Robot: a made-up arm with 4 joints.
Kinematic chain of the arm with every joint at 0, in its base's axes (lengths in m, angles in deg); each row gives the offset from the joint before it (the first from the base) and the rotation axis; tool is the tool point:
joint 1: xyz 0 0 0.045 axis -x
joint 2: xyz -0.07 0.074 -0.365 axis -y
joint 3: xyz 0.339 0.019 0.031 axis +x
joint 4: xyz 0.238 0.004 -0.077 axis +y
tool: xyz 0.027 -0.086 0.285
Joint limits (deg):
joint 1: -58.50..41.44
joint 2: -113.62..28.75
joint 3: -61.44..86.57
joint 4: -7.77..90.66
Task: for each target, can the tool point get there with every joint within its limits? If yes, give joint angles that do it. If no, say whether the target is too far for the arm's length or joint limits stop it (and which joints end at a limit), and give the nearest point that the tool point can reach.
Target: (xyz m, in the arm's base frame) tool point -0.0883 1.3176 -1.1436
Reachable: no: too far | nearest point -0.0814 0.9236 -0.7882 | short by 0.531 m
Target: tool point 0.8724 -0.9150 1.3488
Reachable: no: too far | nearest point 0.5353 -0.0498 0.2605 | short by 1.431 m
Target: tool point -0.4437 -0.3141 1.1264
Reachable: no: joint limits stop it (at a limit: joint 1, joint 2, joint 4) | nearest point 0.3162 0.0149 0.2726 | short by 1.189 m
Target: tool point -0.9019 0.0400 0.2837
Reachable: no: joint limits stop it (at a limit: joint 1, joint 2, joint 3, joint 4) | nearest point -0.3316 0.6767 -0.5111 | short by 1.167 m
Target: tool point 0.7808 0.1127 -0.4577
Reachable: yes | joints -13.32 -13.18 -45.04 80.84
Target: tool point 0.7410 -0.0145 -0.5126
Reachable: yes | joints 1.22 -14.76 38.05 58.16
